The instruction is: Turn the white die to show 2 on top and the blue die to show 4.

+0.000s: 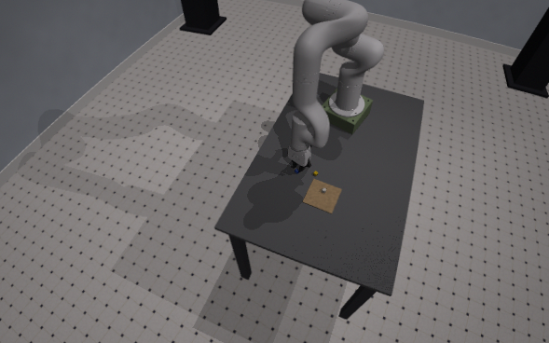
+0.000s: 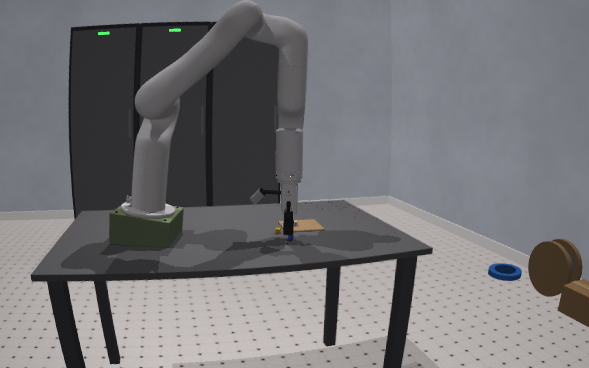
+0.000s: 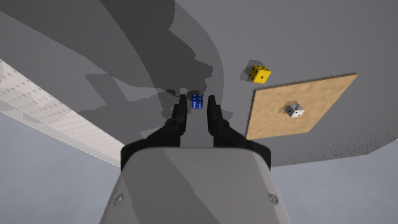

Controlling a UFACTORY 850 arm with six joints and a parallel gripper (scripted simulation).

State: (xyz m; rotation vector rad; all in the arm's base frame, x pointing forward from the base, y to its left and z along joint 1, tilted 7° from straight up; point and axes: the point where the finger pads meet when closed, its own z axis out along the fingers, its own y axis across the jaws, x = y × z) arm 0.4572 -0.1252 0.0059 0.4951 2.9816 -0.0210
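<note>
Now: hand 30 mm above the blue die and 10 mm short of it. Round my hand: yellow die: 80 mm to the left, 30 mm below, 10 mm behind; then white die: 150 mm to the left, 70 mm ahead, 30 mm below; then tan mat: 150 mm to the left, 90 mm ahead, 40 mm below.
</note>
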